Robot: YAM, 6 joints.
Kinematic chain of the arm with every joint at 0, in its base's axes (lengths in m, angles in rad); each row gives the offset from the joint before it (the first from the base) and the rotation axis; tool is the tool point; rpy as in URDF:
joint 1: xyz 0 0 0.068 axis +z
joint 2: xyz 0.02 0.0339 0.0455 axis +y
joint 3: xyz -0.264 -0.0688 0 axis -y
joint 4: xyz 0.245 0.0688 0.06 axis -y
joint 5: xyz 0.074 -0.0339 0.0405 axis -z
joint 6: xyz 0.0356 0 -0.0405 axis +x
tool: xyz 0 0 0 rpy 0 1.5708 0
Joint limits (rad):
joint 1: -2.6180..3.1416
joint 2: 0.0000..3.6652
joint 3: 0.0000..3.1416
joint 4: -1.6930..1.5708
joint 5: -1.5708..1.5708
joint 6: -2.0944..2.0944
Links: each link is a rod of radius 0.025 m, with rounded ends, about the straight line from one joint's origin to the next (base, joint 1, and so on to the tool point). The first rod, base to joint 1, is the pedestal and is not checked.
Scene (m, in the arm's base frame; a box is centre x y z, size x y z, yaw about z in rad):
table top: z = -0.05
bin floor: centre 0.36 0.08 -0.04 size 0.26 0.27 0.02 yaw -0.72
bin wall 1: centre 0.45 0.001 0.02 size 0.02 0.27 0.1 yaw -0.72
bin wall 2: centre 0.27 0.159 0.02 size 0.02 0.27 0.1 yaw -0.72
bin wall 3: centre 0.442 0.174 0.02 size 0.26 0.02 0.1 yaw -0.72
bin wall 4: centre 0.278 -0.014 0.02 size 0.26 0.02 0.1 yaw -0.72
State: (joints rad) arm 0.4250 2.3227 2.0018 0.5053 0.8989 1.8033
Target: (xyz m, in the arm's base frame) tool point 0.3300 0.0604 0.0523
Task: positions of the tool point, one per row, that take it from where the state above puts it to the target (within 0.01 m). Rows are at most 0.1 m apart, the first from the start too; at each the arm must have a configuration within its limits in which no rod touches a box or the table.
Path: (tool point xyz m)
1: 0.4955 0.1710 0.2285
2: 0.4599 0.1360 0.1582
3: 0.4038 0.0981 0.0979
4: 0.3300 0.0604 0.0523

